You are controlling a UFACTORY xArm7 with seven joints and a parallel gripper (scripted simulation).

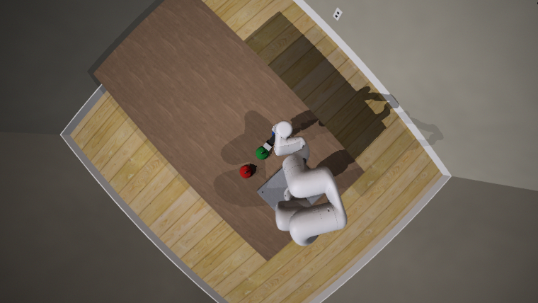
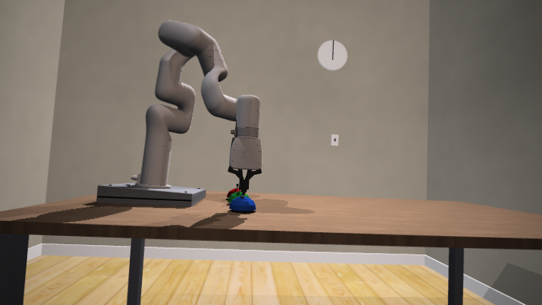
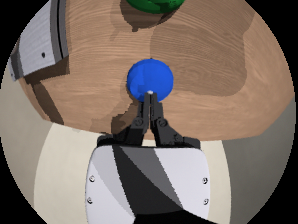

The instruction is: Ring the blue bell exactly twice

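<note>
My hand is 4 cm above the blue bell. Round my hand: red bell (7 cm behind, 31 cm to the left, 4 cm below); green bell (4 cm behind, 16 cm to the left, 4 cm below).
</note>
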